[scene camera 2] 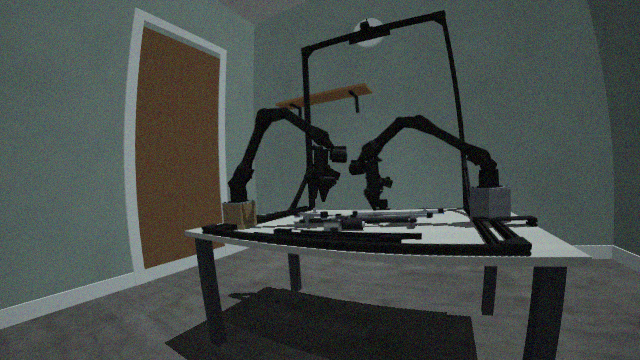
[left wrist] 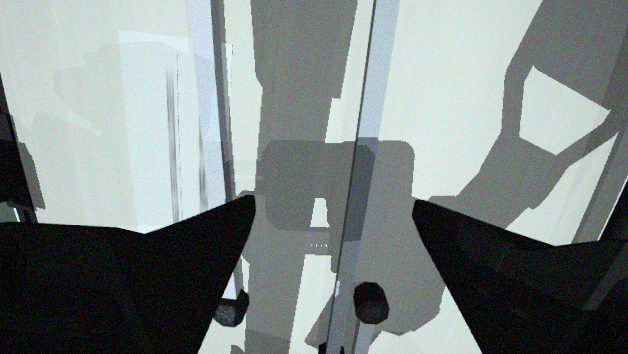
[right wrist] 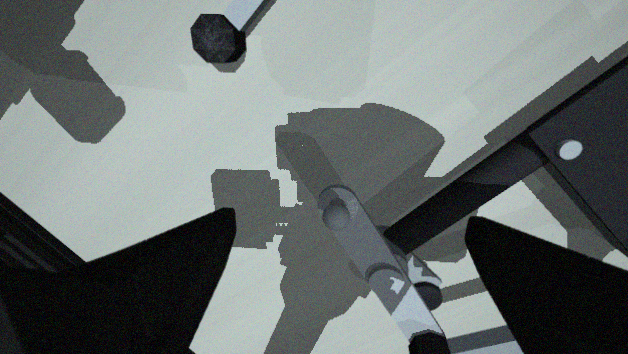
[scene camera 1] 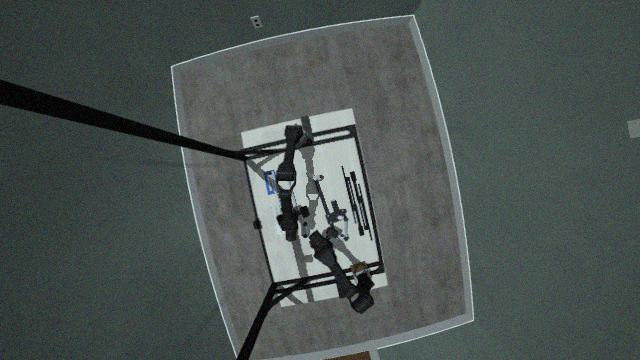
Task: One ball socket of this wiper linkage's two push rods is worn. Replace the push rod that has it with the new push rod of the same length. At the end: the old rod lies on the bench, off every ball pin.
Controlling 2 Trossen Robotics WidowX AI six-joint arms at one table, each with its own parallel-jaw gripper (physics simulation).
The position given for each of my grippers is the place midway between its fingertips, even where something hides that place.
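Observation:
Left wrist view: my left gripper [left wrist: 334,205] visible. Scene camera 2: my right gripper [scene camera 2: 319,200] visible, along with a wiper linkage [scene camera 2: 333,223]. Right wrist view: my right gripper [right wrist: 349,223] and the linkage [right wrist: 574,141] both visible.

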